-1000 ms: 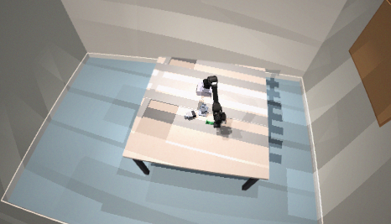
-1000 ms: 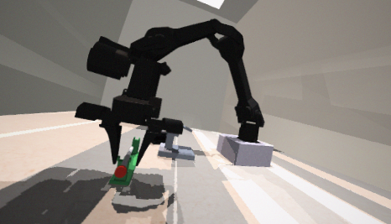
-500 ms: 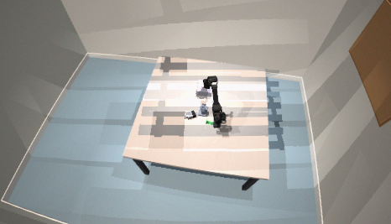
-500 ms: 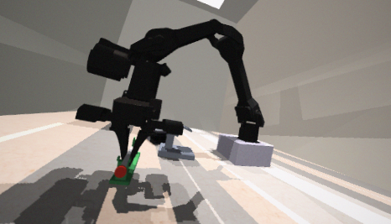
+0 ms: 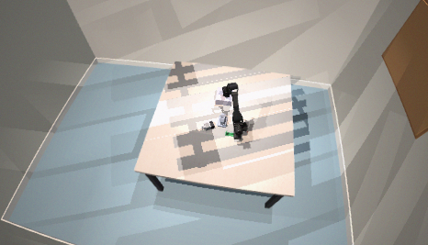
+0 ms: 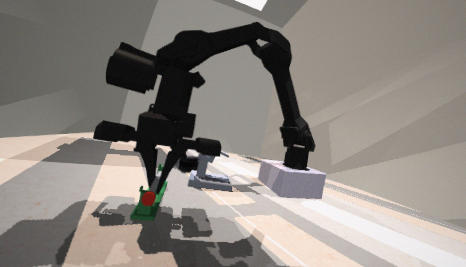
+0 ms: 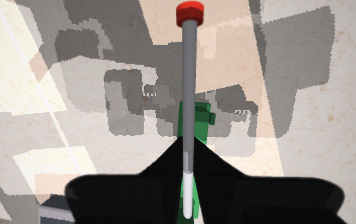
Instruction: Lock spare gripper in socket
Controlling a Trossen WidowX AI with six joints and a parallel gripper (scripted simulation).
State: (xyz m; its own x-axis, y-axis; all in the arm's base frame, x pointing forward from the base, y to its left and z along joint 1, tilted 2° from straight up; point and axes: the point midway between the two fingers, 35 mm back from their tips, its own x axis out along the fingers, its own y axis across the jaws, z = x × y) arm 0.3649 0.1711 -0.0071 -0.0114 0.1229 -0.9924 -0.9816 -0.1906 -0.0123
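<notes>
The green rack lies 3 cm to the right of my gripper tip and 1 cm ahead of it. Also, from my gripper tip: spare gripper: 27 cm to the right, 1 cm behind; mount: 15 cm to the right, 9 cm behind, 3 cm above.
</notes>
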